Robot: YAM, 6 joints.
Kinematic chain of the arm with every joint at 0, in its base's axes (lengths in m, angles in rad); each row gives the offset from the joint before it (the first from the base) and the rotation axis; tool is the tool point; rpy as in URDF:
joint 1: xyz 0 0 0.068 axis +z
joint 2: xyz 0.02 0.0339 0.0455 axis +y
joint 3: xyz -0.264 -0.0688 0 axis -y
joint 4: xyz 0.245 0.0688 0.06 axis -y
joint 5: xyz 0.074 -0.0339 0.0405 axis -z
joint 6: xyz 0.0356 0 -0.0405 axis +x
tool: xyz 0 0 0 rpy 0 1.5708 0
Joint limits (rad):
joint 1: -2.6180..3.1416
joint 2: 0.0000..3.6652
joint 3: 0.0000..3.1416
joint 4: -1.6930..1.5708
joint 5: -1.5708..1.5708
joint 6: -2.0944..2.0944
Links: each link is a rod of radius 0.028 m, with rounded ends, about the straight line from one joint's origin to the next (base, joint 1, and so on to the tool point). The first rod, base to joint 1, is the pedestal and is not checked.
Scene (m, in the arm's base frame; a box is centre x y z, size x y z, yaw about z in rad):
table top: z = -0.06
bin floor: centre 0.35 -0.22 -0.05 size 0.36 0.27 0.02 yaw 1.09
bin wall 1: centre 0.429 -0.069 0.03 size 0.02 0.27 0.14 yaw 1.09
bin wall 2: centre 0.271 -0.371 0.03 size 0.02 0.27 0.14 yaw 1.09
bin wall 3: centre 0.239 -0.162 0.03 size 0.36 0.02 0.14 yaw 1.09
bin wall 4: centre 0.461 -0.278 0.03 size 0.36 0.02 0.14 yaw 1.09
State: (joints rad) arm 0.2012 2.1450 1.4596 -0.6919 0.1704 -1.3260
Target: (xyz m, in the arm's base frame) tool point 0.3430 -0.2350 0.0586
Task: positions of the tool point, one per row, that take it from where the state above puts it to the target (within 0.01 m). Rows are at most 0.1 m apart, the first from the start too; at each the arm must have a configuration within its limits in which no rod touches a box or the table.
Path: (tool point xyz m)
1: 0.3992 0.0640 0.1540
2: 0.3892 0.0517 0.1909
3: 0.3753 0.0397 0.2295
4: 0.3577 0.0281 0.2695
5: 0.3819 -0.0353 0.2153
6: 0.3876 -0.1040 0.1613
7: 0.3743 -0.1724 0.1087
8: 0.3430 -0.2350 0.0586

